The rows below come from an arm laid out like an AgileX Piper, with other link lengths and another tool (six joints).
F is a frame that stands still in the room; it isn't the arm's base.
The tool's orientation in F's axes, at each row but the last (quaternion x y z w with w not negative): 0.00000 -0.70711 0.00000 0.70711; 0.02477 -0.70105 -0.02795 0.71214; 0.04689 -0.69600 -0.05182 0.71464; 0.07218 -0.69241 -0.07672 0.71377; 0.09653 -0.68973 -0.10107 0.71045; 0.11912 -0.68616 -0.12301 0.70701; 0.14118 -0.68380 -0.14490 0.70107; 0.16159 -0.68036 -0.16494 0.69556; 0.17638 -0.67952 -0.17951 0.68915; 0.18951 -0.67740 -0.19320 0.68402; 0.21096 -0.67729 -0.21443 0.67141
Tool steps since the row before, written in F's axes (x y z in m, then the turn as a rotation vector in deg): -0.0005 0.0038 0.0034 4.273 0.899 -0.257; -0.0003 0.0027 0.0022 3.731 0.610 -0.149; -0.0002 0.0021 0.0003 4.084 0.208 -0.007; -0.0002 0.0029 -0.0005 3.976 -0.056 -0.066; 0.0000 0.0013 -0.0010 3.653 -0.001 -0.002; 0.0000 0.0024 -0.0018 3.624 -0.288 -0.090; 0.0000 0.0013 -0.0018 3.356 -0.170 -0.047; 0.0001 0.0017 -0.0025 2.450 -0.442 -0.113; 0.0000 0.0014 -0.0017 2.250 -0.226 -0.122; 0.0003 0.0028 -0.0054 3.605 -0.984 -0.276; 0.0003 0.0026 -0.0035 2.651 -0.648 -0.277
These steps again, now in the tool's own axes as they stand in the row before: 0.0034 0.0038 0.0005 -0.257 0.899 -4.273; 0.0020 0.0029 0.0003 -0.136 0.616 -3.730; 0.0000 0.0021 0.0002 0.069 0.241 -4.082; -0.0011 0.0027 0.0002 0.064 -0.031 -3.976; -0.0013 0.0010 0.0000 0.101 0.037 -3.651; -0.0025 0.0017 -0.0001 0.114 -0.264 -3.625; -0.0022 0.0005 0.0000 0.101 -0.141 -3.356; -0.0030 0.0004 -0.0002 0.146 -0.422 -2.452; -0.0022 0.0004 0.0000 0.031 -0.239 -2.252; -0.0061 -0.0004 -0.0003 0.305 -0.956 -3.610; -0.0044 0.0001 -0.0003 0.120 -0.684 -2.654
